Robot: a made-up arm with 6 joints.
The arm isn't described. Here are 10 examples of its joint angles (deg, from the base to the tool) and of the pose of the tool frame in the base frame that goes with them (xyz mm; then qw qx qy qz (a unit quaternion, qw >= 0)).
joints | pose
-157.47 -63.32 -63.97 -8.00 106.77 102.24 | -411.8 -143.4 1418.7 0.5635 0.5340 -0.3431 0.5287
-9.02 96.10 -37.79 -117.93 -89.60 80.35 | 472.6 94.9 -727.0 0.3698 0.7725 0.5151 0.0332
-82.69 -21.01 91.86 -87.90 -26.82 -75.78 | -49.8 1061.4 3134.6 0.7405 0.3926 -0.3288 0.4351
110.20 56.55 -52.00 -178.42 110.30 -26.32 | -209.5 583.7 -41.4 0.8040 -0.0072 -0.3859 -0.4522
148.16 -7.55 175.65 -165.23 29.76 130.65 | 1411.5 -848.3 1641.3 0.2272 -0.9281 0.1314 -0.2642
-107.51 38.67 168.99 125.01 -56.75 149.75 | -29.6 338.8 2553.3 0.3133 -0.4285 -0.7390 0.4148
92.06 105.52 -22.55 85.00 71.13 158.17 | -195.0 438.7 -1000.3 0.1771 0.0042 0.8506 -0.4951
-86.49 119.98 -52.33 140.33 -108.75 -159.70 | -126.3 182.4 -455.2 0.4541 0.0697 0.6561 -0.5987
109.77 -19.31 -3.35 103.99 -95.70 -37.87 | -177.3 1035.6 2272.8 0.9489 -0.2849 -0.1239 0.0547
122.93 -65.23 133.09 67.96 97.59 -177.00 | 1076.9 -1983.9 453.3 0.2150 -0.0480 0.8365 -0.5017
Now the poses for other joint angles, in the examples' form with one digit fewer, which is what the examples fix.
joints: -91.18 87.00 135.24 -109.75 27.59 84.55
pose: -130 -2293 1919 0.521 -0.054 -0.459 -0.717
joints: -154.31 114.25 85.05 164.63 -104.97 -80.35
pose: -2327 -1065 -309 0.410 0.416 -0.484 0.652
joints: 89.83 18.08 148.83 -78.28 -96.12 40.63
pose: -187 -516 2737 0.103 -0.054 -0.643 0.757
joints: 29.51 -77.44 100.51 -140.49 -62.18 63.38
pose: -2305 -1182 644 0.230 0.308 0.776 -0.501
